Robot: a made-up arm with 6 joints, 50 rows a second.
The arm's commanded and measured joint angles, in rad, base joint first. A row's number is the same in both.
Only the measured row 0 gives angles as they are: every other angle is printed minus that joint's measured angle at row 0.
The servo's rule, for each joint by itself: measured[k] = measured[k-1] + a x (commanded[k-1-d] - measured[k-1]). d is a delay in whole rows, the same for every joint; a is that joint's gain. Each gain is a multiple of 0.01, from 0.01 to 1. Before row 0 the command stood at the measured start. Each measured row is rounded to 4 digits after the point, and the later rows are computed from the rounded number. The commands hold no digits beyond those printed.
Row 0, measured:
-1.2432 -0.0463 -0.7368 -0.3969 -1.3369 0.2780
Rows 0 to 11, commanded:
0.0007 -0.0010 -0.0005 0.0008 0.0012 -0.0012
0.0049 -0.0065 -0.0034 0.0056 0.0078 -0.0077
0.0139 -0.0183 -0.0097 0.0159 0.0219 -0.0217
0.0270 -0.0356 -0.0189 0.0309 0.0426 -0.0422
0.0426 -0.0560 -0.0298 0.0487 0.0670 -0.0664
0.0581 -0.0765 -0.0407 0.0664 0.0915 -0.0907
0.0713 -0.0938 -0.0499 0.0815 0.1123 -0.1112
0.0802 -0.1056 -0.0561 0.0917 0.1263 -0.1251
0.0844 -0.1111 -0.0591 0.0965 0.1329 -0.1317
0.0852 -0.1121 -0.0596 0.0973 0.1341 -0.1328
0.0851 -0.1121 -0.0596 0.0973 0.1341 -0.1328
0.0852 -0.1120 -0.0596 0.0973 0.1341 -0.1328
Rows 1 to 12, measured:
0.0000 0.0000 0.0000 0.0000 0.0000 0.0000
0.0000 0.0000 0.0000 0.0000 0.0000 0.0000
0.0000 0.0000 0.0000 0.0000 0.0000 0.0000
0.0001 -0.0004 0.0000 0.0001 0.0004 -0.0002
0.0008 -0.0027 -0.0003 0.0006 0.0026 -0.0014
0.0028 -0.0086 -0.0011 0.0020 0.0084 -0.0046
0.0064 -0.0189 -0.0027 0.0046 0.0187 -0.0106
0.0118 -0.0330 -0.0051 0.0086 0.0332 -0.0195
0.0187 -0.0495 -0.0083 0.0138 0.0507 -0.0309
0.0266 -0.0663 -0.0120 0.0199 0.0692 -0.0437
0.0346 -0.0812 -0.0160 0.0264 0.0863 -0.0567
0.0421 -0.0926 -0.0199 0.0327 0.1003 -0.0687
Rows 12 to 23, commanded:
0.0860 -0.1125 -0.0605 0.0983 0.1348 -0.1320
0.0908 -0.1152 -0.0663 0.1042 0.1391 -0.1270
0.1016 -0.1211 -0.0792 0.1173 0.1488 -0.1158
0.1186 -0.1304 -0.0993 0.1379 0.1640 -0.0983
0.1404 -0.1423 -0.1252 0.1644 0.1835 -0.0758
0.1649 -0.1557 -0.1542 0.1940 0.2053 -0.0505
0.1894 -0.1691 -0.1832 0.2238 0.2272 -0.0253
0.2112 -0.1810 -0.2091 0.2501 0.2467 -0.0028
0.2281 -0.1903 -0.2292 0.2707 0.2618 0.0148
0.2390 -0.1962 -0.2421 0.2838 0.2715 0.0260
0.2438 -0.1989 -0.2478 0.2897 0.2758 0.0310
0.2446 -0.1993 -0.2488 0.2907 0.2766 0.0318
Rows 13 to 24, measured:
0.0486 -0.1000 -0.0235 0.0385 0.1104 -0.0790
0.0541 -0.1046 -0.0267 0.0438 0.1175 -0.0876
0.0588 -0.1074 -0.0297 0.0486 0.1225 -0.0948
0.0629 -0.1093 -0.0325 0.0531 0.1262 -0.1008
0.0671 -0.1115 -0.0355 0.0577 0.1301 -0.1050
0.0723 -0.1151 -0.0394 0.0631 0.1357 -0.1067
0.0792 -0.1209 -0.0448 0.0698 0.1442 -0.1054
0.0884 -0.1290 -0.0520 0.0783 0.1560 -0.1007
0.0999 -0.1391 -0.0612 0.0887 0.1708 -0.0927
0.1133 -0.1505 -0.0722 0.1009 0.1877 -0.0819
0.1280 -0.1621 -0.0845 0.1143 0.2054 -0.0692
0.1430 -0.1728 -0.0975 0.1284 0.2223 -0.0558

